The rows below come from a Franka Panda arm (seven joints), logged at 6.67 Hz.
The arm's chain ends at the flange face. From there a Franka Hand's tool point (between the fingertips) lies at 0.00 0.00 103.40 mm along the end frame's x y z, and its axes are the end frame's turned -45 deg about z.
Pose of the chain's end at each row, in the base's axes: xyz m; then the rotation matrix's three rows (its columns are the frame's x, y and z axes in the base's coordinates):
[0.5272 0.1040 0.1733], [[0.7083 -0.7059 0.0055], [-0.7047 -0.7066 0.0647], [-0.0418 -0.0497 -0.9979]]
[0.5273 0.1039 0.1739], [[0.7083 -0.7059 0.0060], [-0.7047 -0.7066 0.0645], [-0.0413 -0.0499 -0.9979]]
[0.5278 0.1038 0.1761], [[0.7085 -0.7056 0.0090], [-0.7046 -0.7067 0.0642], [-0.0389 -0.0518 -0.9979]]
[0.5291 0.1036 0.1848], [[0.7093 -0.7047 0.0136], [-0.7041 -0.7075 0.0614], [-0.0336 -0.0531 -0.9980]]
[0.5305 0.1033 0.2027], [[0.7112 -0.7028 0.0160], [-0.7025 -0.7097 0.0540], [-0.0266 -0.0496 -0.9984]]
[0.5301 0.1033 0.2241], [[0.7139 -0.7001 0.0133], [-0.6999 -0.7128 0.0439], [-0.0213 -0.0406 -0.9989]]
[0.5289 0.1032 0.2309], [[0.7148 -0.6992 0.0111], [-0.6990 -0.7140 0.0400], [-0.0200 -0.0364 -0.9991]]
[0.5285 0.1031 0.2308], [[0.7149 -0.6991 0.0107], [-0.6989 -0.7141 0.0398], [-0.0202 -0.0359 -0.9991]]
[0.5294 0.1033 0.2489], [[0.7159 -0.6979 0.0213], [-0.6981 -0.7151 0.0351], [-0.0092 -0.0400 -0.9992]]
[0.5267 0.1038 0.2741], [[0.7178 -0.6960 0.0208], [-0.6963 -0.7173 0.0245], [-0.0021 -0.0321 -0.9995]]
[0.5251 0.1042 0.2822], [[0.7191 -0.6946 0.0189], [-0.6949 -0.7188 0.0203], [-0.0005 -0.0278 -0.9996]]
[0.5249 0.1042 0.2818], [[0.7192 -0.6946 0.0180], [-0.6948 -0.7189 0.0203], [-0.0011 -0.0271 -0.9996]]
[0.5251 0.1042 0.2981], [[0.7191 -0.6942 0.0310], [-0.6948 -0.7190 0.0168], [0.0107 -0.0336 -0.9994]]
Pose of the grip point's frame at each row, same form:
[0.5278 0.1107 0.0701], [[1.0000 0.0017 0.0055], [0.0013 -0.9979 0.0647], [0.0056 -0.0647 -0.9979]]
[0.5279 0.1106 0.0707], [[1.0000 0.0017 0.0060], [0.0013 -0.9979 0.0645], [0.0061 -0.0645 -0.9979]]
[0.5287 0.1104 0.0729], [[0.9999 0.0021 0.0090], [0.0015 -0.9979 0.0642], [0.0091 -0.0641 -0.9979]]
[0.5305 0.1099 0.0816], [[0.9998 0.0033 0.0136], [0.0024 -0.9982 0.0614], [0.0138 -0.0613 -0.9980]]
[0.5322 0.1089 0.0995], [[0.9998 0.0059 0.0160], [0.0051 -0.9986 0.0540], [0.0163 -0.0539 -0.9984]]
[0.5315 0.1078 0.1208], [[0.9998 0.0098 0.0133], [0.0091 -0.9989 0.0439], [0.0136 -0.0438 -0.9989]]
[0.5300 0.1073 0.1276], [[0.9998 0.0110 0.0111], [0.0106 -0.9991 0.0400], [0.0116 -0.0399 -0.9991]]
[0.5296 0.1072 0.1275], [[0.9998 0.0112 0.0107], [0.0107 -0.9991 0.0398], [0.0111 -0.0397 -0.9991]]
[0.5316 0.1069 0.1456], [[0.9997 0.0127 0.0213], [0.0120 -0.9993 0.0351], [0.0218 -0.0348 -0.9992]]
[0.5289 0.1063 0.1708], [[0.9997 0.0154 0.0208], [0.0148 -0.9996 0.0245], [0.0212 -0.0242 -0.9995]]
[0.5271 0.1063 0.1788], [[0.9996 0.0173 0.0189], [0.0169 -0.9996 0.0203], [0.0193 -0.0200 -0.9996]]
[0.5268 0.1063 0.1784], [[0.9997 0.0174 0.0180], [0.0170 -0.9996 0.0203], [0.0184 -0.0199 -0.9996]]
[0.5283 0.1059 0.1948], [[0.9994 0.0176 0.0310], [0.0171 -0.9997 0.0168], [0.0313 -0.0162 -0.9994]]

